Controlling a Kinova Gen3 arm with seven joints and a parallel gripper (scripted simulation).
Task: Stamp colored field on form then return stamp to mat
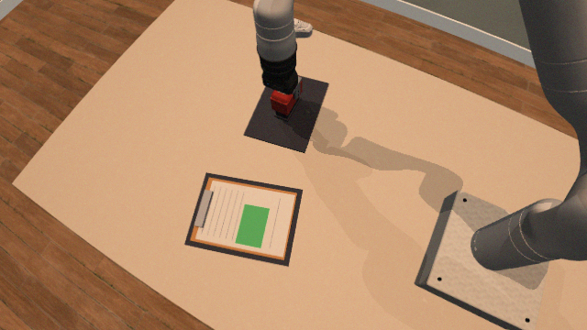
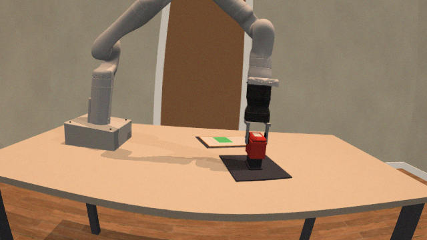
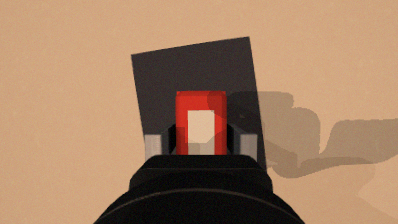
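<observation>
My hand is 40 mm above the red stamp. Round my hand: clipboard (10 mm ahead, 320 mm to the left, 90 mm below).
</observation>
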